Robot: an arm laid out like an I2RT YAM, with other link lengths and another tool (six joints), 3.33 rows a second.
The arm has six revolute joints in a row. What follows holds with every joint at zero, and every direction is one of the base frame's.
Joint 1 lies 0.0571 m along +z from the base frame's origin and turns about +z.
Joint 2 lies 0.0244 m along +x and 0.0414 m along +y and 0.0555 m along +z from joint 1 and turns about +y.
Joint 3 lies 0.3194 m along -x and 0.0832 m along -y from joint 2 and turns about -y.
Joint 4 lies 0.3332 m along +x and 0.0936 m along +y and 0.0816 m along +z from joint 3 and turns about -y.
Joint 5 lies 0.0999 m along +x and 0.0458 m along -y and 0.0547 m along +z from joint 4 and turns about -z.
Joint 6 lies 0.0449 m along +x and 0.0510 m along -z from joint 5 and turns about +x.
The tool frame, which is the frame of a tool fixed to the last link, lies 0.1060 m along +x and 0.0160 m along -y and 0.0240 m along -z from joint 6; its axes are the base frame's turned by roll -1.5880, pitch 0.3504 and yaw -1.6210 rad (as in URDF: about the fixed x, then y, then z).
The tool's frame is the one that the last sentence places.
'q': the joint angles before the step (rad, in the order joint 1, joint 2, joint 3, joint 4, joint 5, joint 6). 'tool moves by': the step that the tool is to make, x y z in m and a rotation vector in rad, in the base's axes. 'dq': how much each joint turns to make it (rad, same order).
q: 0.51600, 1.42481, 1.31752, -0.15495, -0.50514, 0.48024
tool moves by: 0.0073, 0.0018, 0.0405, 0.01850, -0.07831, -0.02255
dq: 0.00502, 0.01337, 0.08755, -0.00546, 0.03198, -0.01804
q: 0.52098, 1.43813, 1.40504, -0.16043, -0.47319, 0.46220
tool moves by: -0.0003, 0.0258, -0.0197, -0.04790, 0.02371, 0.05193
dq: 0.04078, 0.05925, 0.03515, -0.03665, -0.00448, -0.03440
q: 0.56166, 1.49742, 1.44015, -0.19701, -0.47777, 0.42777
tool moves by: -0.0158, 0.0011, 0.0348, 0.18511, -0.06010, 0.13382
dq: -0.03091, -0.04451, -0.08302, 0.25158, -0.18162, 0.12006
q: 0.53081, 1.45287, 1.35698, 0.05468, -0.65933, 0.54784
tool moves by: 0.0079, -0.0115, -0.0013, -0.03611, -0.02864, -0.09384
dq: -0.00184, -0.02037, -0.00610, -0.03645, 0.09428, -0.04979
